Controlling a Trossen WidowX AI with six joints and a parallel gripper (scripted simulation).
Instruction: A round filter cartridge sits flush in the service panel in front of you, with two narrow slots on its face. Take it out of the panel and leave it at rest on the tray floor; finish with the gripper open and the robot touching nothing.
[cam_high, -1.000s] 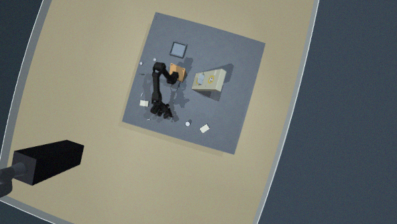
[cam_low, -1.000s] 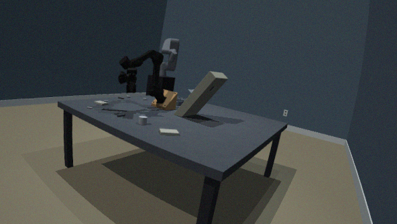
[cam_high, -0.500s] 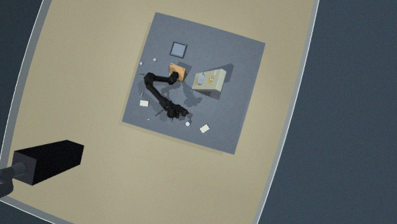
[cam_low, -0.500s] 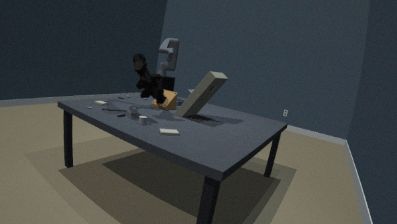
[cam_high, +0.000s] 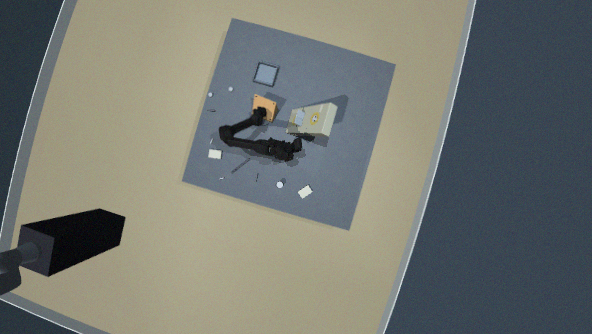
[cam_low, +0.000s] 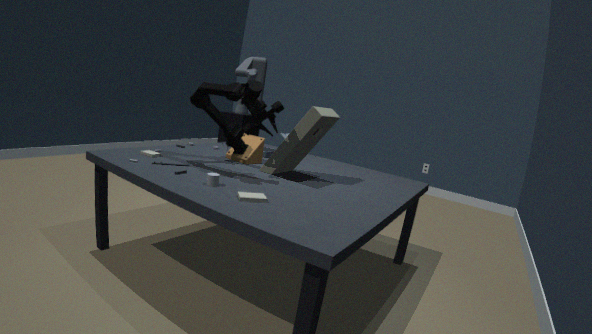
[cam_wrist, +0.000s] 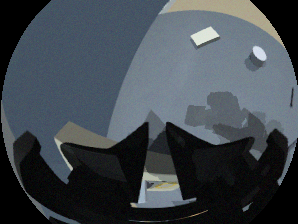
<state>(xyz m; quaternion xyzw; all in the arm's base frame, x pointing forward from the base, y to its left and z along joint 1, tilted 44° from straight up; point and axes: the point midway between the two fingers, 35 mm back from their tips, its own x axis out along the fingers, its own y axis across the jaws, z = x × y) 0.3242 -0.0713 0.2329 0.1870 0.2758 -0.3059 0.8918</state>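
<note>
The round grey filter cartridge lies 50 mm ahead of my gripper tip, 200 mm to the left of it and 40 mm above it. Also, from my gripper tip: beige service panel: 200 mm to the left, 30 mm below; square grey tray: 390 mm behind, 490 mm to the left, 180 mm below.
</note>
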